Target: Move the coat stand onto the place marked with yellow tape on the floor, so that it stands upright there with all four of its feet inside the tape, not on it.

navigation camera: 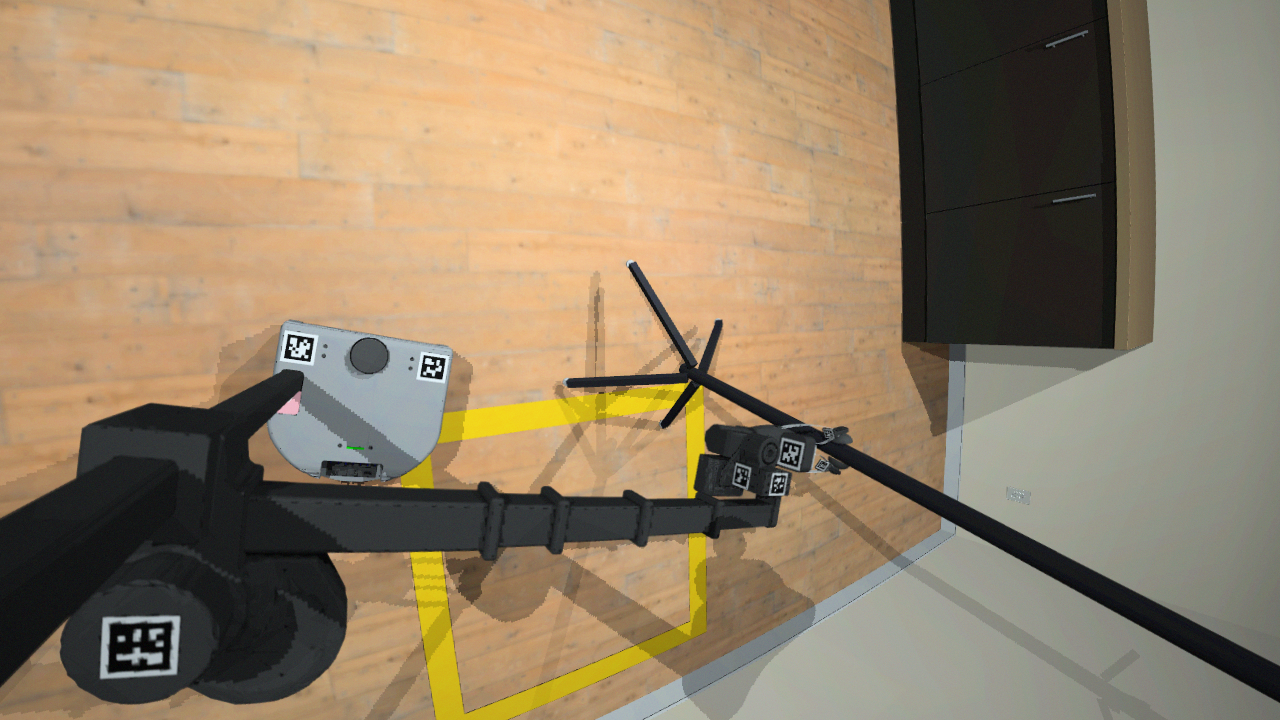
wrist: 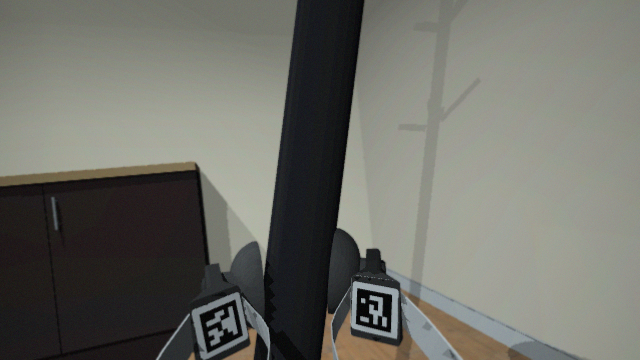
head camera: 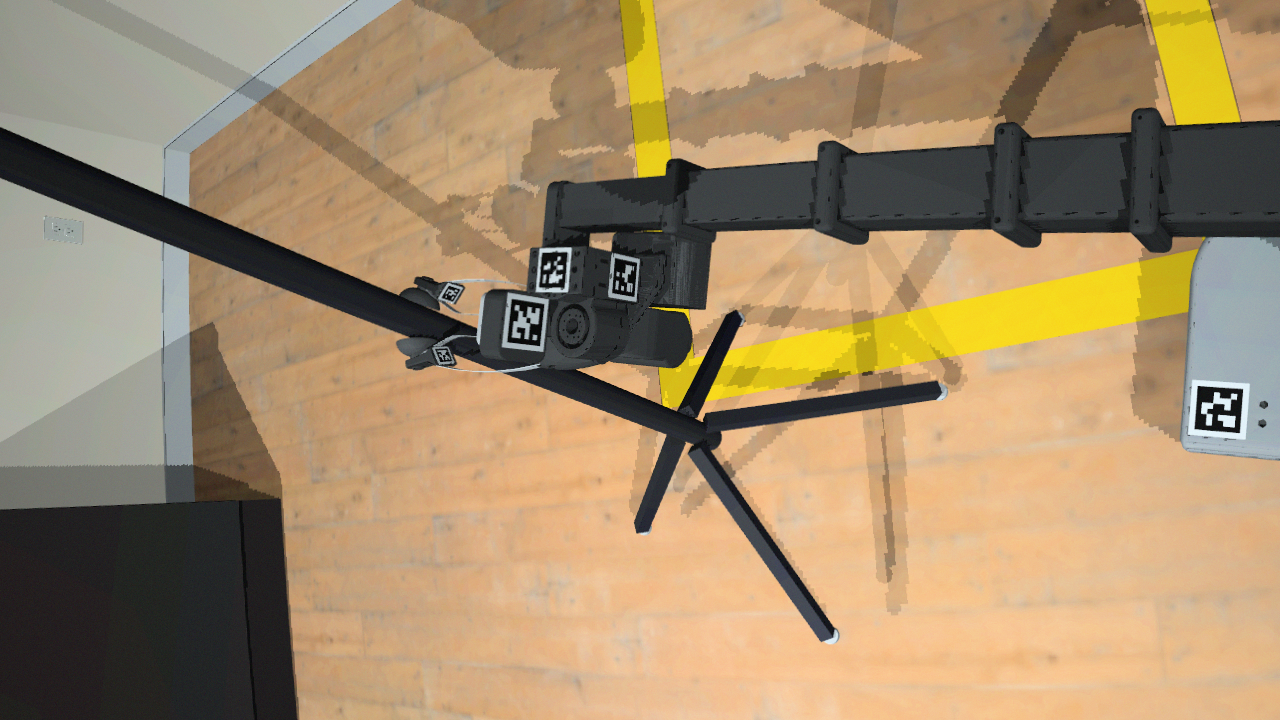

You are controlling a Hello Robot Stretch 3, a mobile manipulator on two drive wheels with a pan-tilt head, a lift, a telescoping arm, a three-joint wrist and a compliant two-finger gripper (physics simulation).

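Where they show: gripper, fingertip midpoint: [navigation camera: 847, 451] [wrist: 295, 262] [head camera: 404, 321]; robot's base, origin of the base link: [navigation camera: 368, 354].
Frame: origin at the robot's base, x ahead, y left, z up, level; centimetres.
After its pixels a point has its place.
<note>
The black coat stand [head camera: 268, 259] {x -5.9, y -71.9, z 91.1 cm} [navigation camera: 984, 526] {x -7.6, y -72.0, z 100.1 cm} [wrist: 315, 150] {x -3.6, y -71.9, z 80.3 cm} has a long pole and four splayed legs; its pole leans in the wrist view. My gripper [head camera: 416, 321] {x -2.2, y -75.3, z 74.6 cm} [navigation camera: 836, 449] {x -2.2, y -75.3, z 74.6 cm} [wrist: 295, 262] {x -2.2, y -75.3, z 74.6 cm} is shut on the pole, with one fingertip pad against each side. The yellow tape [head camera: 1029, 311] {x -11.5, y -39.5, z 0.1 cm} [navigation camera: 698, 582] {x -65.0, y -114.1, z 0.1 cm} marks a rectangle on the floor. The stand's base shows at one tape corner. In the navigation view one foot appears within the outline and the other three outside it. Whether the feet touch the floor is unclear. The stand's top is out of view.
A dark cabinet [head camera: 134, 608] {x 64.8, y -214.1, z 43.5 cm} [navigation camera: 1011, 161] {x 114.8, y -202.6, z 52.1 cm} [wrist: 125, 260] {x 73.8, y -212.1, z 49.8 cm} stands against the wall [navigation camera: 1190, 429] {x 19.1, y -286.6, z 105.7 cm} beyond the stand. My arm [head camera: 742, 201] {x -10.0, y -33.8, z 82.0 cm} [navigation camera: 595, 521] {x -10.2, y -22.0, z 82.2 cm} extends over the taped place. My base [head camera: 1235, 358] {x -5.8, y -11.7, z 16.0 cm} [navigation camera: 384, 407] {x -9.9, y -4.5, z 16.0 cm} is at a near tape corner.
</note>
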